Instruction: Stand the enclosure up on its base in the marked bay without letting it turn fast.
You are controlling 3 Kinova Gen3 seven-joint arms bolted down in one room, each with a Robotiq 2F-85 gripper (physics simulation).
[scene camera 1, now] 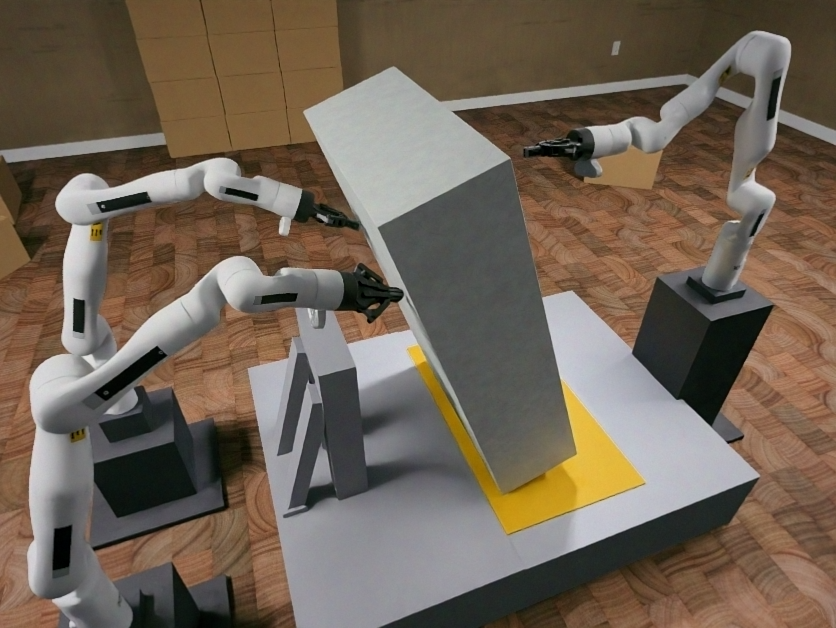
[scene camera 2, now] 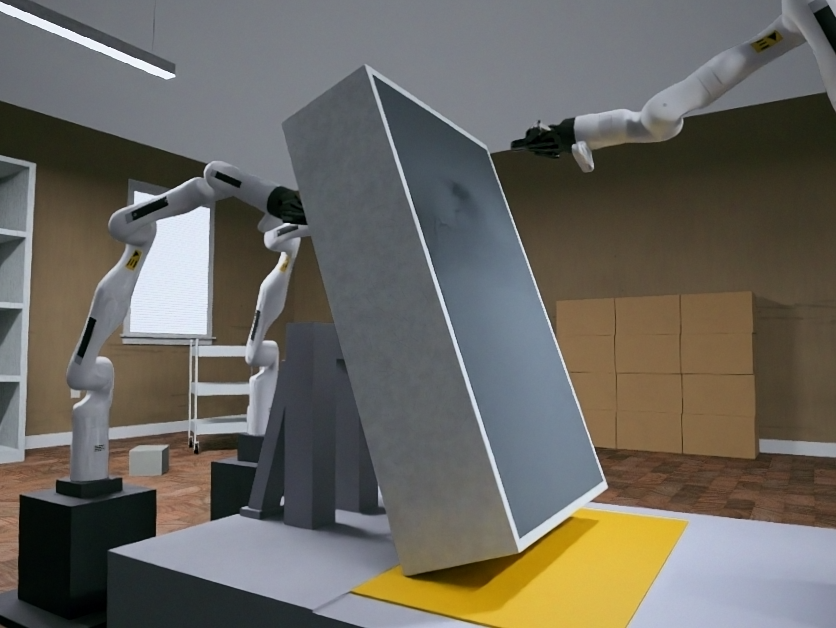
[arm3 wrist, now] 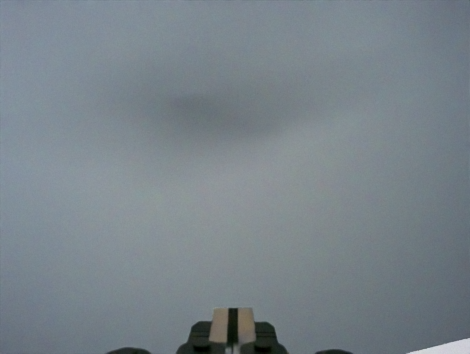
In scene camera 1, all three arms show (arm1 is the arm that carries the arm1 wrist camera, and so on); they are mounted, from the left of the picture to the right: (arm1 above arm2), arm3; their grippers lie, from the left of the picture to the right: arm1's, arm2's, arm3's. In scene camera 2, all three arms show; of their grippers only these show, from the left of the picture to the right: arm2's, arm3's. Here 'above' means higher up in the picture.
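The enclosure (arm3 wrist: pixel 235 200) (scene camera 1: pixel 473 290) (scene camera 2: pixel 398 337) is a tall grey box with a blue-grey front in a white rim. It leans to the left on its lower left edge, inside the yellow marked bay (scene camera 1: pixel 594 473) (scene camera 2: pixel 621 574); its lower right edge is raised. Arm1's gripper (scene camera 1: pixel 356 225) is shut, its tips at the enclosure's left face. Arm2's gripper (scene camera 1: pixel 400 294) is shut with its tips at the same face, lower in the picture; the enclosure hides its tips in scene camera 2. Arm3's gripper (arm3 wrist: pixel 233 325) (scene camera 1: pixel 527 152) (scene camera 2: pixel 514 144) is shut and empty, apart from the front near the top.
A grey support stand (scene camera 1: pixel 343 432) (scene camera 2: pixel 309 432) with slanted braces stands left of the enclosure on the grey platform (scene camera 1: pixel 405 561) (scene camera 2: pixel 202 588). Arm3's dark pedestal (scene camera 1: pixel 682 344) stands beside the platform's right side. Stacked cardboard boxes (scene camera 1: pixel 250 81) (scene camera 2: pixel 648 392) stand by the wall.
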